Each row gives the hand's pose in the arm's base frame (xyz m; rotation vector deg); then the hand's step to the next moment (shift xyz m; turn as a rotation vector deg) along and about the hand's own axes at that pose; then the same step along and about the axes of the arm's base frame.
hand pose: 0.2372 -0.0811 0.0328 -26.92 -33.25 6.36
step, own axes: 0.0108 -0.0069 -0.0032 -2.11 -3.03 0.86
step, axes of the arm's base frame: 0.0106 -0.0049 0.0062 -2.32 -2.84 0.96
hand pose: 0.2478 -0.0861 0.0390 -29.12 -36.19 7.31
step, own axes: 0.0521 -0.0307 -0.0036 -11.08 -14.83 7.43
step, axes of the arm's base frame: 0.0428 -0.0144 0.0403 -13.88 -12.76 6.51
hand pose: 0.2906 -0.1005 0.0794 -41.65 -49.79 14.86
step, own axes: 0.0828 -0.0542 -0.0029 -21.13 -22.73 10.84
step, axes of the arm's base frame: 0.0505 -0.0009 0.0852 -23.48 -21.84 7.24
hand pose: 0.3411 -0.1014 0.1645 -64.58 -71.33 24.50
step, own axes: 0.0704 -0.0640 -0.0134 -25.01 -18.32 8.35
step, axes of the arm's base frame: 0.0161 0.0215 0.0923 -21.21 -24.05 1.70
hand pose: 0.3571 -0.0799 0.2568 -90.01 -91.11 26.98
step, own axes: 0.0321 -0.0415 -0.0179 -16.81 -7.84 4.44
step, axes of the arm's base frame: -0.0087 0.0193 0.0513 -10.52 -15.83 -1.56
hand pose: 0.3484 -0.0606 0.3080 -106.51 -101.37 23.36
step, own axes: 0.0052 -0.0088 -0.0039 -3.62 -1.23 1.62
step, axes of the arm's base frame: -0.0046 0.0044 0.0089 -2.26 -3.29 -1.13
